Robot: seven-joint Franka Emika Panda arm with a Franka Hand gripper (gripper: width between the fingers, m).
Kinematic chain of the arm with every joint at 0, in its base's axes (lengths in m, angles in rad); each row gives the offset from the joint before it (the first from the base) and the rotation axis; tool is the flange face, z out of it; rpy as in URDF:
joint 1: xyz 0 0 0.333 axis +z
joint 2: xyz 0 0 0 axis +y
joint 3: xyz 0 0 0.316 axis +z
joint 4: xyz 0.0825 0 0 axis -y
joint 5: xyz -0.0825 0 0.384 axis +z
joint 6: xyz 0 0 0 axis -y
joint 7: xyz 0.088 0 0 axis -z
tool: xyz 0 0 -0.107 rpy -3.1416 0 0
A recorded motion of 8 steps. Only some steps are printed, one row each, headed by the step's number.
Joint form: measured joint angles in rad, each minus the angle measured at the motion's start. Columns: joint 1, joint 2, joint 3, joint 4, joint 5, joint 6, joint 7.
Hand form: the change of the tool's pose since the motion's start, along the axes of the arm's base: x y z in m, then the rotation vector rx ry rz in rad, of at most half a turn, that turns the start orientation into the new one. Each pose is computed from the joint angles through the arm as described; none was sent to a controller.
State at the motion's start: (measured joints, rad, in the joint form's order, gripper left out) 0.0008 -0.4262 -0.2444 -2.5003 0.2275 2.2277 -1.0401
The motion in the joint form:
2: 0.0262 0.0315 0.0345 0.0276 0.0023 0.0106 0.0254
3: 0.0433 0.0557 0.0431 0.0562 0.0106 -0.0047 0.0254
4: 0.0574 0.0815 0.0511 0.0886 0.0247 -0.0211 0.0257
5: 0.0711 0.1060 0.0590 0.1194 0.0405 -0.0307 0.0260
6: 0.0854 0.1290 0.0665 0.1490 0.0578 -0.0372 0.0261
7: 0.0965 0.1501 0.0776 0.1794 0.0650 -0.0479 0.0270
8: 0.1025 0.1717 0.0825 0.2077 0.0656 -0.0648 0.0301
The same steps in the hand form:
2: 0.0149 0.0232 0.0022 -0.0154 0.0002 0.0270
3: 0.0240 0.0336 0.0043 -0.0126 0.0092 0.0502
4: 0.0335 0.0430 0.0072 -0.0046 0.0167 0.0671
5: 0.0429 0.0525 0.0104 0.0038 0.0180 0.0814
6: 0.0521 0.0624 0.0138 0.0134 0.0160 0.0949
7: 0.0605 0.0729 0.0178 0.0146 0.0164 0.1142
8: 0.0675 0.0784 0.0197 0.0142 0.0263 0.1255

